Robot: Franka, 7 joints.
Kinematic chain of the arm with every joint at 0, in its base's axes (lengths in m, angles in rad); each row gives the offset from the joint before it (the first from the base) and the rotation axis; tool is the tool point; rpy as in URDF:
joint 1: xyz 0 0 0.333 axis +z
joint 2: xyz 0 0 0 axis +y
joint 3: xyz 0 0 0.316 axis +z
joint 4: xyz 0.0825 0 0 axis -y
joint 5: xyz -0.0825 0 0.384 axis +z
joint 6: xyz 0 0 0 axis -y
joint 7: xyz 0.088 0 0 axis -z
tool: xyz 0 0 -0.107 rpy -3.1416 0 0
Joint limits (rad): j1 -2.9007..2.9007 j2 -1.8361..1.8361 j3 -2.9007..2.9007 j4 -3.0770..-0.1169 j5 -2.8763..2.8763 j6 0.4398..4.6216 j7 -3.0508..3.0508
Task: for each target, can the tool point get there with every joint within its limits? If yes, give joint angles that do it. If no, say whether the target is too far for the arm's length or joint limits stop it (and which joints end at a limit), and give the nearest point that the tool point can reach.
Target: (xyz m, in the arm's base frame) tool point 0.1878 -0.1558 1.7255
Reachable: no: too far | nearest point 0.1140 -0.0945 1.1780 | short by 0.556 m
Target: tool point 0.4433 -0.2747 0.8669
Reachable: yes | joints -0.8042 0.9146 1.5036 -0.4555 -1.0943 4.0156 2.0003
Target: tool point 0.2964 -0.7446 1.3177
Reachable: no: too far | nearest point 0.2003 -0.5031 0.9984 | short by 0.412 m
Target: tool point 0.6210 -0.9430 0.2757
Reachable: no: too far | nearest point 0.4712 -0.7156 0.2895 | short by 0.273 m
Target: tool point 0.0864 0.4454 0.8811
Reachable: yes | joints 0.1522 -0.0311 1.0632 -0.9522 0.4783 1.2663 1.3439
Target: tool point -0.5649 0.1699 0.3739
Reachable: yes | joints 1.7661 0.5223 1.2230 -1.8916 -0.4057 1.9097 -1.3538
